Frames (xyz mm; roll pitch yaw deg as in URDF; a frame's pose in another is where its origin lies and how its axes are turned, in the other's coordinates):
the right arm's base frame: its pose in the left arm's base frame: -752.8 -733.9 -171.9 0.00 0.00 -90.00
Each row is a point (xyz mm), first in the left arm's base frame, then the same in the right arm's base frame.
Working: the left arm's base frame: its pose in the right arm's base frame: -733.9 752.8 171.9 0.00 0.00 90.00

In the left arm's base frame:
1: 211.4 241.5 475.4
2: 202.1 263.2 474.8
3: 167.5 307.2 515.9
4: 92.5 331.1 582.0
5: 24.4 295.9 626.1
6: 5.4 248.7 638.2
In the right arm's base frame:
1: -975.4 964.2 647.3
2: -997.1 954.9 646.7
3: -1041.1 920.3 687.8
4: -1065.0 845.3 753.9
5: -1029.8 777.2 798.0
6: -982.6 758.2 810.1

